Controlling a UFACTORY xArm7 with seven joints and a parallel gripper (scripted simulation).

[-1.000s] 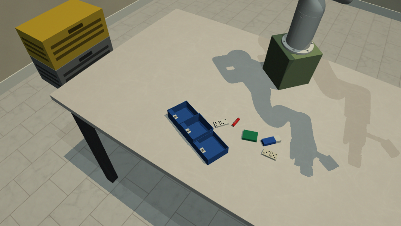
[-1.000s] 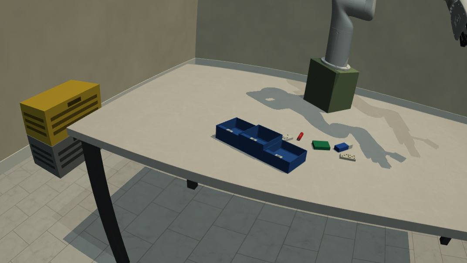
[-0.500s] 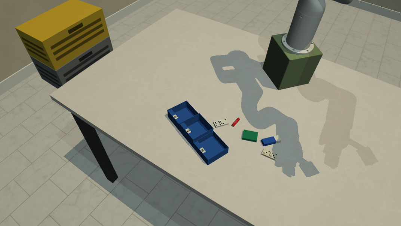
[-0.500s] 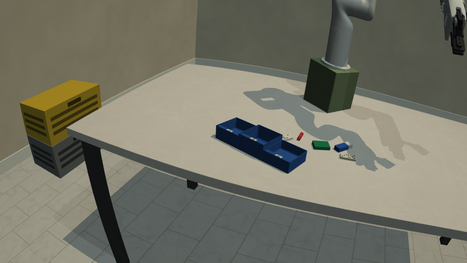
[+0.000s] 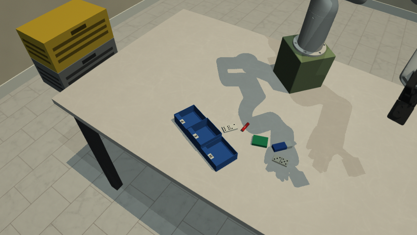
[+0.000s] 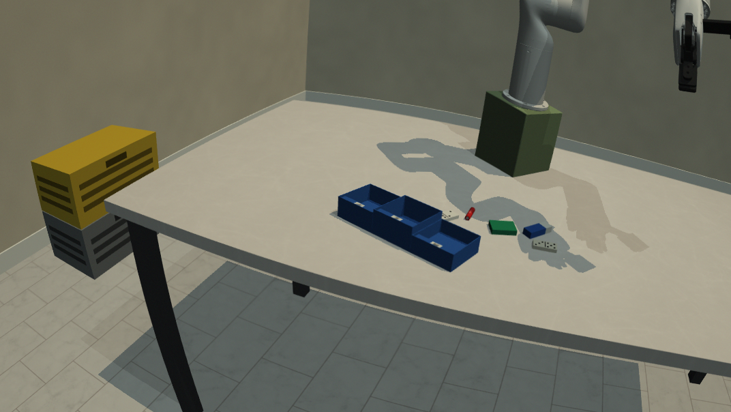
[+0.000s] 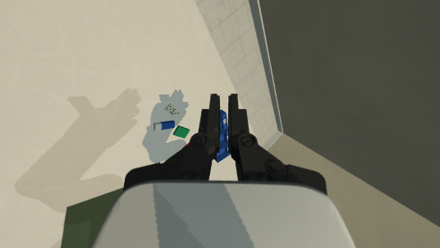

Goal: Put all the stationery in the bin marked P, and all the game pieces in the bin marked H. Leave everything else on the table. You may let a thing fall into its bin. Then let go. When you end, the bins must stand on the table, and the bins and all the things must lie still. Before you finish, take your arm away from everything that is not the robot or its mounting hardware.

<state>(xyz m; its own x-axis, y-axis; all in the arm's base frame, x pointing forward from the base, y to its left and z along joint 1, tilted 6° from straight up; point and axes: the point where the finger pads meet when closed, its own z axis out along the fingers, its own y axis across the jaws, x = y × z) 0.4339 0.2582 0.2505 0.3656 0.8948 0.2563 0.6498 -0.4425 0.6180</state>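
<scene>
Right now the blue three-part bin is 45 cm to the right of my hand, 35 cm below it and 1 cm ahead of it. The rest, counted from my hand: blue-and-white eraser (37 cm below, 21 cm to the right, 10 cm behind); red cylinder (37 cm below, 36 cm to the right, 10 cm behind); green block (37 cm below, 29 cm to the right, 7 cm behind).
</scene>
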